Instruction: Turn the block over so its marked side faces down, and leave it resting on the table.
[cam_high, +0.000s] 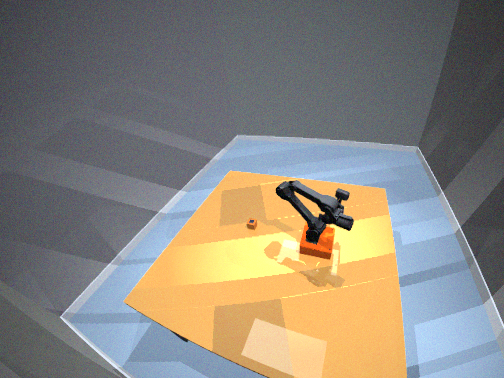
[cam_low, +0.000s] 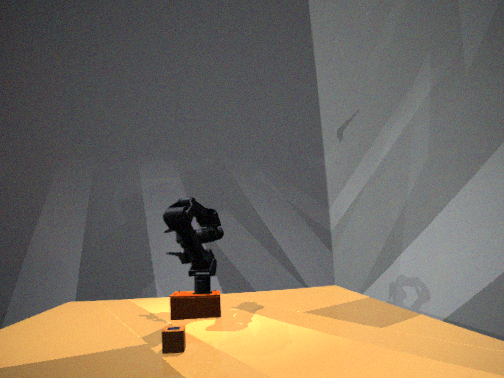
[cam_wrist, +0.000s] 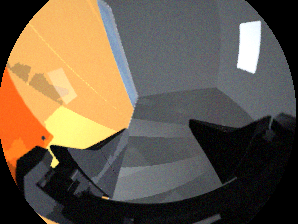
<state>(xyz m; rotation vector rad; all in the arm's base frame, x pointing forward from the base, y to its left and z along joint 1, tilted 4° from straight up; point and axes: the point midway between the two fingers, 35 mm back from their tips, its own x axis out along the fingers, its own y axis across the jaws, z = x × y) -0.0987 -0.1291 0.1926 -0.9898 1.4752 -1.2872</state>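
The orange-brown block is 510 mm ahead of my gripper tip, 140 mm to the left of it and 220 mm below it.
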